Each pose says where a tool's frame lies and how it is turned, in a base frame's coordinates. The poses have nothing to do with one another.
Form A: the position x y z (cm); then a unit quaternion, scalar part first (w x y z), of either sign.
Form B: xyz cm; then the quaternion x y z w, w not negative. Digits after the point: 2 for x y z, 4 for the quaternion.
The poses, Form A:
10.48 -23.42 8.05 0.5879 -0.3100 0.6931 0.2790
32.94 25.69 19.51 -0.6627 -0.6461 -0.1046 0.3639
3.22 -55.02 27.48 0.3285 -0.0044 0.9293 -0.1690
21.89 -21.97 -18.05 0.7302 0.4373 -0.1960 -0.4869
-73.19 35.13 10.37 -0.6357 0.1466 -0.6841 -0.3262
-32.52 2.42 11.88 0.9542 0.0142 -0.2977 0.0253
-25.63 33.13 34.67 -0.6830 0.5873 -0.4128 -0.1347
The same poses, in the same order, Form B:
10.48 -23.42 8.05 -0.3100 0.6931 0.2790 0.5879
32.94 25.69 19.51 0.6461 0.1046 -0.3639 0.6627
3.22 -55.02 27.48 -0.0044 0.9293 -0.1690 0.3285
21.89 -21.97 -18.05 0.4373 -0.1960 -0.4869 0.7302
-73.19 35.13 10.37 -0.1466 0.6841 0.3262 0.6357
-32.52 2.42 11.88 0.0142 -0.2977 0.0253 0.9542
-25.63 33.13 34.67 -0.5873 0.4128 0.1347 0.6830

